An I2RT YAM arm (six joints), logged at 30 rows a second.
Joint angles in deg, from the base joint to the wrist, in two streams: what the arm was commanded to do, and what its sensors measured. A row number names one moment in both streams.
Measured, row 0:
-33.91 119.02 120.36 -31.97 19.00 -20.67
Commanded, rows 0 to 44:
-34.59 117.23 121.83 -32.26 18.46 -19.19
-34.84 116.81 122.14 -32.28 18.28 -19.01
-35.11 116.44 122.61 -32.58 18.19 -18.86
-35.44 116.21 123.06 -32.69 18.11 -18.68
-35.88 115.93 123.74 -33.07 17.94 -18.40
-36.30 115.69 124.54 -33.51 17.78 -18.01
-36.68 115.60 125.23 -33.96 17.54 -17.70
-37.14 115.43 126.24 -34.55 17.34 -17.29
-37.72 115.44 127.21 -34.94 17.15 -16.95
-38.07 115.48 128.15 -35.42 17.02 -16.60
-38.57 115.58 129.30 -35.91 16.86 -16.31
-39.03 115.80 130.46 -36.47 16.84 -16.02
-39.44 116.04 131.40 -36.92 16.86 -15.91
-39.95 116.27 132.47 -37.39 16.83 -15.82
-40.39 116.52 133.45 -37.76 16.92 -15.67
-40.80 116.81 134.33 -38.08 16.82 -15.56
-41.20 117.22 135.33 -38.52 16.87 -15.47
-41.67 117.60 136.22 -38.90 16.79 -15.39
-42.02 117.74 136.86 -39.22 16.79 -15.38
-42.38 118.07 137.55 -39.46 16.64 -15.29
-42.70 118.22 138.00 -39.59 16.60 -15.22
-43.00 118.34 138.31 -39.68 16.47 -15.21
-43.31 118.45 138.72 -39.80 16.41 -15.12
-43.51 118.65 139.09 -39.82 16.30 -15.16
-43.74 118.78 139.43 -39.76 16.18 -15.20
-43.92 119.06 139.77 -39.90 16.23 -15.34
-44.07 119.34 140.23 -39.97 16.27 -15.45
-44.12 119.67 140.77 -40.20 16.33 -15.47
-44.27 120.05 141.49 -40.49 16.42 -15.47
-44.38 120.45 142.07 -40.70 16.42 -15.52
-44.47 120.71 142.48 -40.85 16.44 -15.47
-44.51 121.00 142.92 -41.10 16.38 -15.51
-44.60 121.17 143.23 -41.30 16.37 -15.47
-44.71 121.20 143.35 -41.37 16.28 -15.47
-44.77 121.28 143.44 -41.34 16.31 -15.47
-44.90 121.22 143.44 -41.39 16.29 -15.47
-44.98 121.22 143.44 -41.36 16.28 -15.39
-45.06 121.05 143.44 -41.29 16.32 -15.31
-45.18 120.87 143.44 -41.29 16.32 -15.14
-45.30 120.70 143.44 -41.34 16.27 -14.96
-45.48 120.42 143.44 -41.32 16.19 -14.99
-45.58 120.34 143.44 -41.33 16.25 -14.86
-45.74 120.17 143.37 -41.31 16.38 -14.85
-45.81 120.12 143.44 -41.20 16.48 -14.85
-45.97 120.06 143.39 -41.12 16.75 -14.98
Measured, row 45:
-45.67 120.88 142.80 -41.87 15.90 -15.42
